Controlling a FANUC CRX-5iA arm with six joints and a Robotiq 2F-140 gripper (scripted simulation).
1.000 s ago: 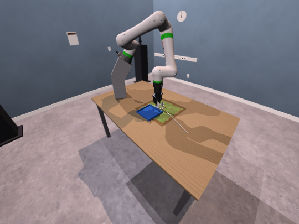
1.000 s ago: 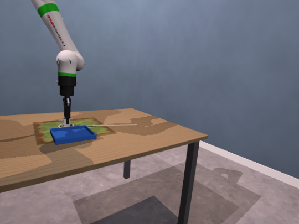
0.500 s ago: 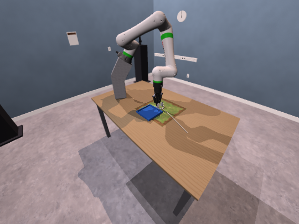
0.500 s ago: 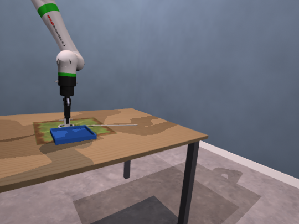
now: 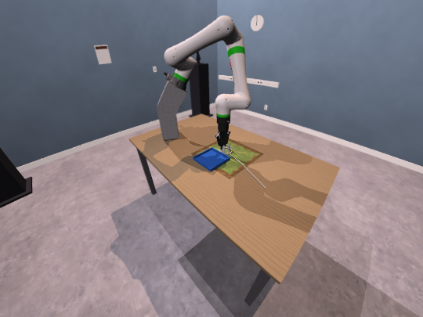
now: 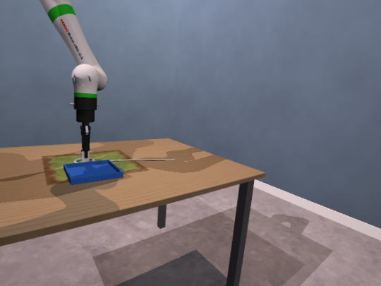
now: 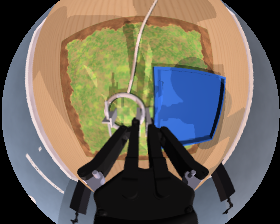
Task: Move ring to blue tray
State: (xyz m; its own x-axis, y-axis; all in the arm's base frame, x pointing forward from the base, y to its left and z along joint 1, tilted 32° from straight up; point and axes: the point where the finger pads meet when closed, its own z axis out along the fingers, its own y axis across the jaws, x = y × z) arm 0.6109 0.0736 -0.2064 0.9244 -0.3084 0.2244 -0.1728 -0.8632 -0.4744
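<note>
My hand is 4 cm short of the green mat, 1 cm to the right of it and 5 cm above it. Also, from my hand: blue tray (1 cm behind, 12 cm to the right, 3 cm below); then short grey stake (1 cm ahead, 6 cm to the left, 1 cm below).
</note>
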